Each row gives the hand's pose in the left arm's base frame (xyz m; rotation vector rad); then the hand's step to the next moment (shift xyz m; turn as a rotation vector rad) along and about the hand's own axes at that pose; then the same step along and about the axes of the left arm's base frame.
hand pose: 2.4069 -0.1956 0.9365 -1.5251 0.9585 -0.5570
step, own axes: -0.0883 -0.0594 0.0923 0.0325 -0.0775 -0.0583
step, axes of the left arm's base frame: 0.0405 0.1235 0.0544 -0.0087 -0.0623 0.0807
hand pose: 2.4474 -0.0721 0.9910 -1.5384 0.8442 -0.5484
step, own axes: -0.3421 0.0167 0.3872 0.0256 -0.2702 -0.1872
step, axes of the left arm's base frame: 0.0780 0.5101 -0.0317 -0.0725 -0.1390 0.2900
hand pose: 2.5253 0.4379 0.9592 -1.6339 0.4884 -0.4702
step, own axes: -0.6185 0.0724 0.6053 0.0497 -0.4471 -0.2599
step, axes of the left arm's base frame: -0.1713 0.8373 -0.1542 -0.0858 -0.1934 0.4745
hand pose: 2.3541 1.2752 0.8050 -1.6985 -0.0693 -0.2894
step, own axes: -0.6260 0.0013 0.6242 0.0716 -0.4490 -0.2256
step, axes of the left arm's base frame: -0.5100 0.6875 -0.2206 -0.0599 -0.1621 0.4772
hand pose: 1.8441 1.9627 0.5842 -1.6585 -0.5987 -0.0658
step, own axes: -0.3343 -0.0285 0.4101 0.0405 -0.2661 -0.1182
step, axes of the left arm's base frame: -0.4191 0.2711 -0.1777 -0.0417 -0.0822 0.2792
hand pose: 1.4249 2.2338 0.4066 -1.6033 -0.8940 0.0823
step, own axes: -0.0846 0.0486 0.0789 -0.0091 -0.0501 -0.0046
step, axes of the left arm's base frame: -0.0760 0.0169 -0.0984 -0.0287 -0.0108 0.0409
